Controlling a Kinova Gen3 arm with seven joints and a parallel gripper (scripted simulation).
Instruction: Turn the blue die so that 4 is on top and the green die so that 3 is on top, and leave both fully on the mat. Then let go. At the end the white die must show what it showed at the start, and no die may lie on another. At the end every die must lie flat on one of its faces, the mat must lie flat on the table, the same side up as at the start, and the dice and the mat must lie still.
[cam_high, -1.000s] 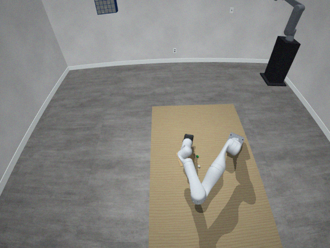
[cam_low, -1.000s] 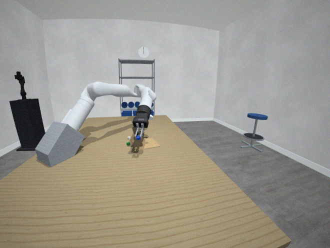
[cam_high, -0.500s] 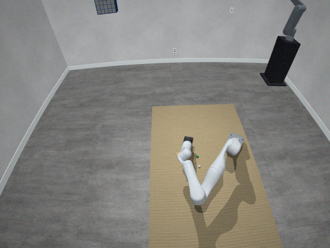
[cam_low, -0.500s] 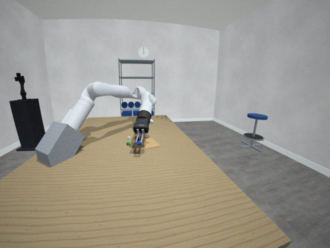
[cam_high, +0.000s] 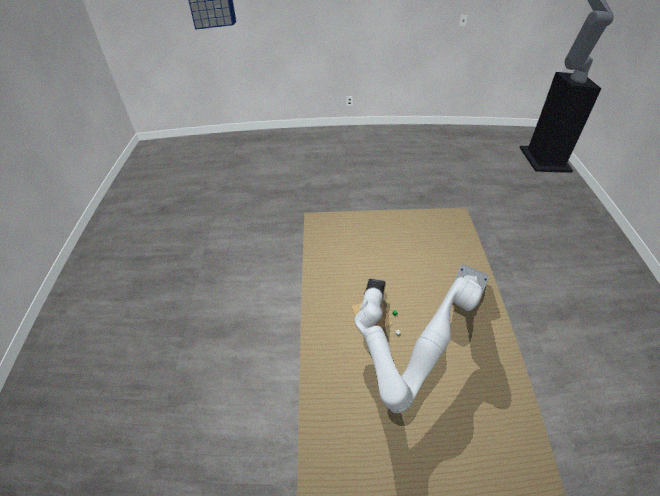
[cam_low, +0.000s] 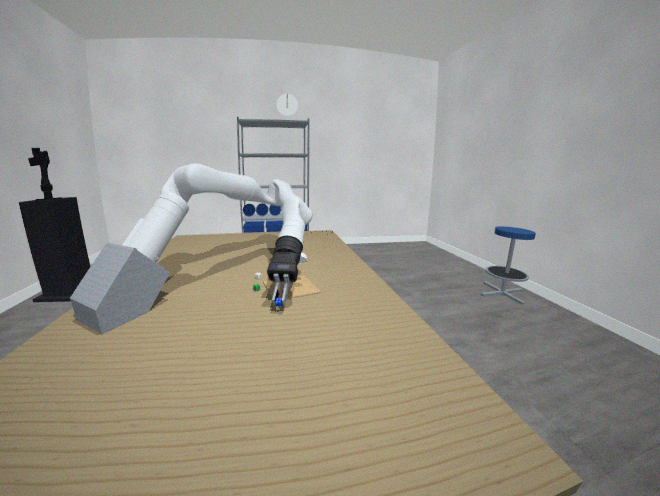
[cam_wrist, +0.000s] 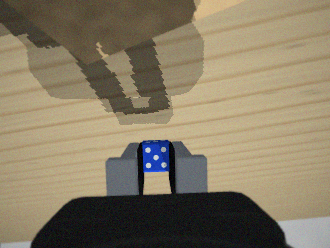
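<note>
The tan mat is 14 cm to the left of my hand, 3 cm below it and 3 cm ahead of it. The rest, counted from my hand: green die (13 cm to the left, 7 cm behind, 3 cm below); then blue die (1 cm to the right, 1 cm below); then white die (23 cm to the left, 7 cm behind, 3 cm below).
</note>
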